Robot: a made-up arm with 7 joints.
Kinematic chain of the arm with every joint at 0, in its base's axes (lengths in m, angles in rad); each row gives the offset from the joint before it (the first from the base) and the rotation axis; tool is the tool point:
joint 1: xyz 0 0 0 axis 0 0.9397 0.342
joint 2: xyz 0 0 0 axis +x
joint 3: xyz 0 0 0 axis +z
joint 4: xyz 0.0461 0 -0.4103 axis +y
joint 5: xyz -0.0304 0 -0.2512 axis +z
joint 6: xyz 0 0 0 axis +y
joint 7: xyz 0 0 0 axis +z
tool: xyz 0 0 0
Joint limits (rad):
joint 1: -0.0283..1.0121
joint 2: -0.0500..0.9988
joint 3: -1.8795..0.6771
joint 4: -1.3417..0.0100
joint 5: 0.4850..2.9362
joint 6: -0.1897..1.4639
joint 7: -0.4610..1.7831
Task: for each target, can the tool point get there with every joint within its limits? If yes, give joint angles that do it. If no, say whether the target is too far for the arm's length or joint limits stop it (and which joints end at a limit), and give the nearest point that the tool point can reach.
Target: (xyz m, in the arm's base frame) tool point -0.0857 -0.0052 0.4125
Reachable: no: joint limits stop it (at a limit: joint 1, joint 2, joint 3, joint 4) | nearest point -0.5200 0.1566 -0.1807 | short by 0.753 m
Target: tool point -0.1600 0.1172 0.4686
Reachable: no: joint limits stop it (at a limit: joint 1, joint 2, joint 3, joint 4) | nearest point -0.5200 0.1566 -0.1807 | short by 0.743 m
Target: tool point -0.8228 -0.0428 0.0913
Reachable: no: too far | nearest point -0.5289 0.0711 -0.2186 | short by 0.442 m
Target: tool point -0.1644 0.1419 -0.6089
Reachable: yes | joints 0.5412 0.1190 0.3616 -0.7314 2.6886 0.9535 0.2219
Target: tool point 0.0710 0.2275 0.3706
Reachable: no: joint limits stop it (at a limit: joint 1, joint 2, joint 3, joint 4) | nearest point 0.2293 0.5119 -0.1135 | short by 0.583 m
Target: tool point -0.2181 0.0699 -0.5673
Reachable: yes | joints 0.7960 0.2193 -0.2268 -1.0703 0.8519 0.3040 0.0142
